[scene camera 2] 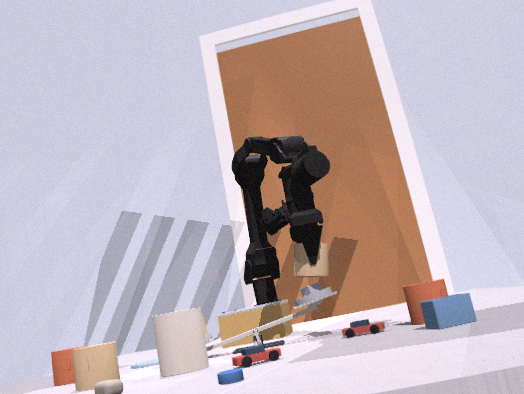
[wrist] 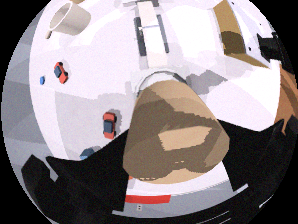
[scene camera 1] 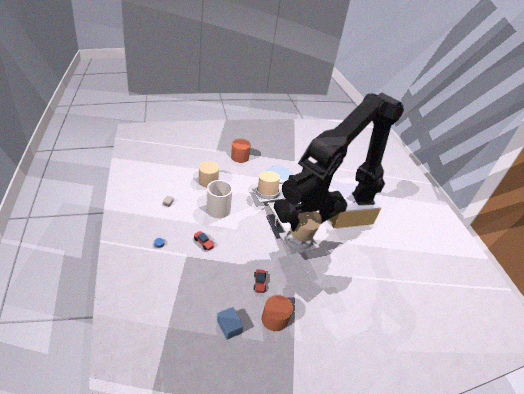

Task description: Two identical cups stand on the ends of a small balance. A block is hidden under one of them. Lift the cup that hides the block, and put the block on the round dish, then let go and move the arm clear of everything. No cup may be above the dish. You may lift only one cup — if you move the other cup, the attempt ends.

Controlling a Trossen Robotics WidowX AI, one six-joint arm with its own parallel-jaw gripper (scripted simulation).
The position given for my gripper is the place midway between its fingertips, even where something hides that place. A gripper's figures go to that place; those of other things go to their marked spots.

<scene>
My gripper (scene camera 2: 312, 265) is 93 cm from the lens. A cream cup (scene camera 2: 180, 340) is 74 cm from the lens. An orange cylinder (scene camera 2: 415, 293) is 80 cm from the lens. A blue block (scene camera 2: 443, 312) is 69 cm from the lens. A small balance (scene camera 2: 313, 300) is 89 cm from the lens. The marked spots on the small balance and the blue block are 29 cm apart.
</scene>
